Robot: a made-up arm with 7 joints. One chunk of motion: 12 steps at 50 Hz.
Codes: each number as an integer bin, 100 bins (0 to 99) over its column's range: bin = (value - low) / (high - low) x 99, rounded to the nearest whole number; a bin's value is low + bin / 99 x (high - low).
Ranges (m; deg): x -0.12..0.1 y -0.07..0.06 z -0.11..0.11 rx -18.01..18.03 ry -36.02..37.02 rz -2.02..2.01
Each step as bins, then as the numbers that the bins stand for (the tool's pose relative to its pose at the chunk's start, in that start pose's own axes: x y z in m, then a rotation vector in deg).
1 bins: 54 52 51 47 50 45
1 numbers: 0.0000 -0.0017 0.0033 -0.90 0.87 -0.19
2 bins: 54 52 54 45 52 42
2 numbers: 0.0000 -0.0017 0.0100 -1.63 2.34 -0.31
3 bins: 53 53 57 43 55 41
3 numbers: -0.0022 -0.0004 0.0167 -2.36 4.56 -0.35
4 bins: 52 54 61 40 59 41
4 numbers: -0.0044 0.0009 0.0256 -3.45 7.51 -0.35
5 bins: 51 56 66 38 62 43
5 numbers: -0.0067 0.0035 0.0367 -4.18 9.72 -0.27
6 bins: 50 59 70 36 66 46
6 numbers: -0.0089 0.0075 0.0456 -4.90 12.67 -0.15
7 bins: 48 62 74 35 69 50
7 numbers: -0.0133 0.0114 0.0544 -5.27 14.89 0.02
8 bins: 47 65 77 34 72 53
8 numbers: -0.0156 0.0154 0.0611 -5.63 17.10 0.14
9 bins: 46 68 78 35 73 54
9 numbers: -0.0178 0.0193 0.0633 -5.27 17.84 0.18
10 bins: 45 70 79 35 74 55
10 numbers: -0.0200 0.0219 0.0656 -5.27 18.58 0.22
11 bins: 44 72 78 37 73 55
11 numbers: -0.0222 0.0245 0.0633 -4.54 17.84 0.22
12 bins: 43 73 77 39 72 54
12 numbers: -0.0244 0.0259 0.0611 -3.81 17.10 0.18
